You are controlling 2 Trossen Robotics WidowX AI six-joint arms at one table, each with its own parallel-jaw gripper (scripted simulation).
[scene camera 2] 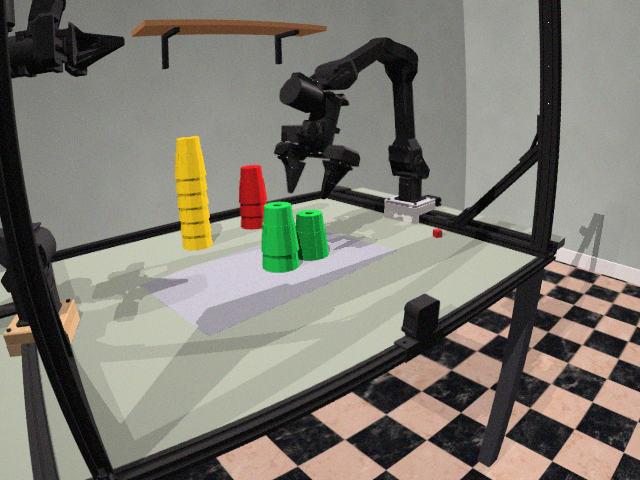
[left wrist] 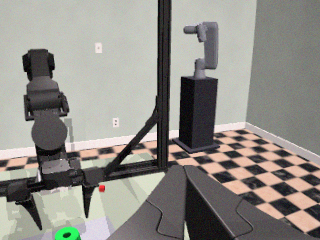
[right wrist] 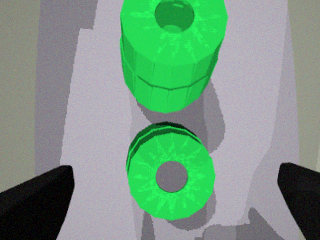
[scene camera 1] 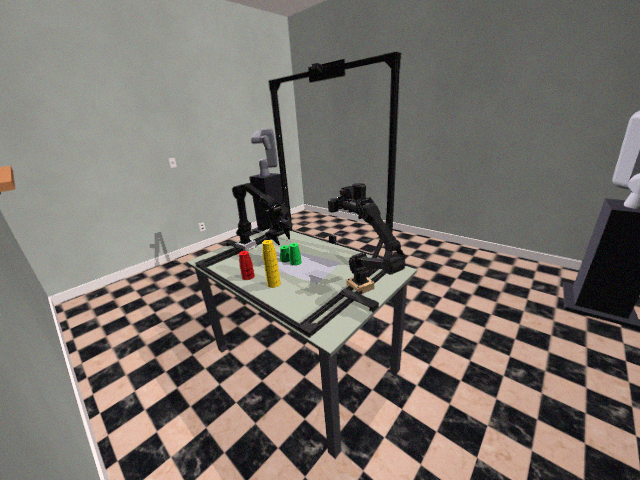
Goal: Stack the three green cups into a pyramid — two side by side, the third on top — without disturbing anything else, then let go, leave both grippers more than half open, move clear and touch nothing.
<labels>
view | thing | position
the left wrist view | my left gripper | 181, 175
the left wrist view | my right gripper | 64, 223
</labels>
